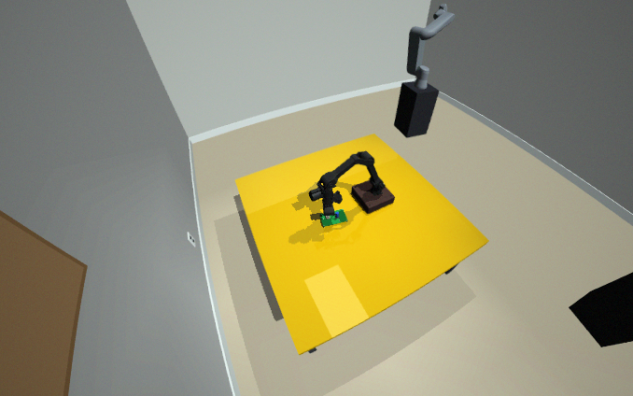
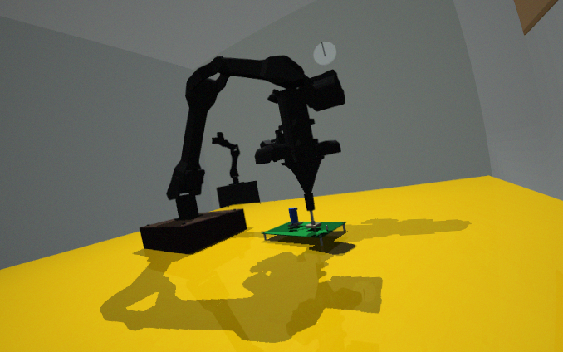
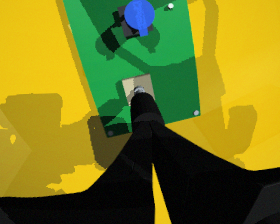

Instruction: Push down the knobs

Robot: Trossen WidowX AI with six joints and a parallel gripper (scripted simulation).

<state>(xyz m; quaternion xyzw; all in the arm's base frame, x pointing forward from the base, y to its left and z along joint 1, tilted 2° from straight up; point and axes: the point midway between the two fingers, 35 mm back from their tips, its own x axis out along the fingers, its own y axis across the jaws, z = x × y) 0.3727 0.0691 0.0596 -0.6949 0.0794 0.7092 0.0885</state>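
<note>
The black knob lies 2 cm below my gripper tip. From my gripper tip the other things lie so: blue knob (6 cm behind, 1 cm to the left, 5 cm below).
</note>
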